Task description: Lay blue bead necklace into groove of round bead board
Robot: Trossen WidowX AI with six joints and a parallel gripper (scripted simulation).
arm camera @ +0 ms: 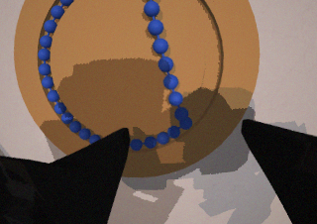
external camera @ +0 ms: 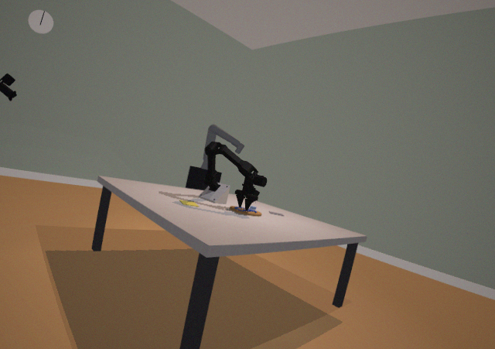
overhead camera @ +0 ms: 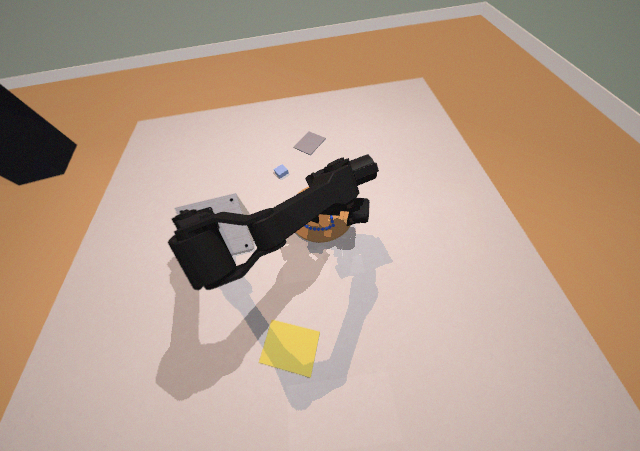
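Now: gripper tip 2 cm past the round bead board, 6 cm to the right of it and 1 cm above it. Also, from my gripper tip: yellow square patch: 18 cm behind, 26 cm to the right, 2 cm below; then flat grey tile: 2 cm ahead, 37 cm to the left, 2 cm below; then light blue cube: 11 cm behind, 26 cm to the left, 2 cm below.
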